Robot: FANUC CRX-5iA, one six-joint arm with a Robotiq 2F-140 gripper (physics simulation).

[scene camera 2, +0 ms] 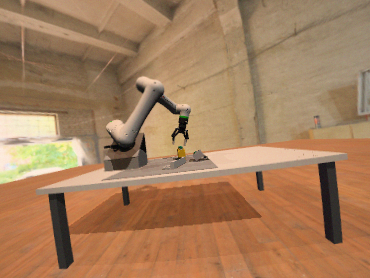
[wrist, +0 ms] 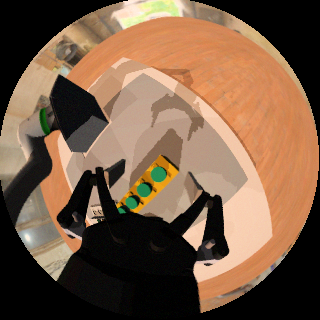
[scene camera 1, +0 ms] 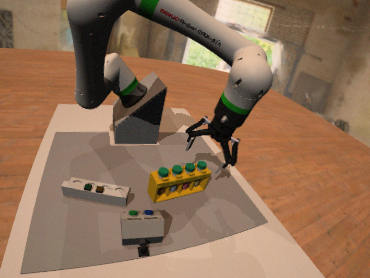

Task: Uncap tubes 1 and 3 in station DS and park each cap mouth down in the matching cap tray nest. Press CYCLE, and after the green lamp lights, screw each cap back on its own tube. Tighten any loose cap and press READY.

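Where they show: gripper, between the fingertips: (scene camera 2: 178,145) (wrist: 154,172) (scene camera 1: 202,159); arm's base, origin of its link: (wrist: 59,113) (scene camera 1: 135,97).
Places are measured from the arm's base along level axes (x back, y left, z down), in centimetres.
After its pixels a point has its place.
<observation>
The yellow rack (scene camera 1: 153,187) @(x -48.3, y -0.6, z 13.1 cm) (scene camera 2: 181,154) @(x -47.0, y -0.8, z 13.5 cm) (wrist: 171,171) @(x -46.3, y 20.3, z 9.5 cm) stands on the grey mat with several tubes in a row. Green caps (scene camera 1: 177,169) (wrist: 144,190) sit on top of them. Cap tightness cannot be told. The white cap tray (scene camera 1: 95,193) @(x -47.4, y -19.7, z 14.9 cm) (scene camera 2: 177,162) @(x -45.5, y -25.6, z 16.0 cm) lies left of the rack in scene view 1; its nests look empty, and it bears a dark green and a brown square, neither visibly lit. The button box (scene camera 1: 142,229) @(x -63.8, y -7.9, z 13.0 cm) (scene camera 2: 199,155) @(x -61.4, y -13.2, z 14.7 cm) has a green button (scene camera 1: 133,213) @(x -59.1, y -9.5, z 11.6 cm) and a blue button (scene camera 1: 148,212) @(x -59.1, y -5.1, z 11.9 cm). My gripper (scene camera 1: 204,157) @(x -44.1, y 18.1, z 5.7 cm) (scene camera 2: 180,143) @(x -44.1, y 18.1, z 5.7 cm) (wrist: 154,172) @(x -44.1, y 18.1, z 5.7 cm) is open and empty above the rack, fingers spread across its far-end cap.
The grey mat (scene camera 1: 210,225) @(x -63.6, y 15.9, z 19.1 cm) lies on the white table (scene camera 2: 280,156) @(x -110.2, y -31.1, z 19.3 cm). The arm's wedge-shaped base (scene camera 1: 137,122) @(x -12.9, y -0.1, z 7.5 cm) (scene camera 2: 125,159) @(x -2.2, y -9.7, z 11.3 cm) stands behind the rack. A small black piece (scene camera 1: 143,249) @(x -67.9, y -8.3, z 16.9 cm) lies in front of the button box.
</observation>
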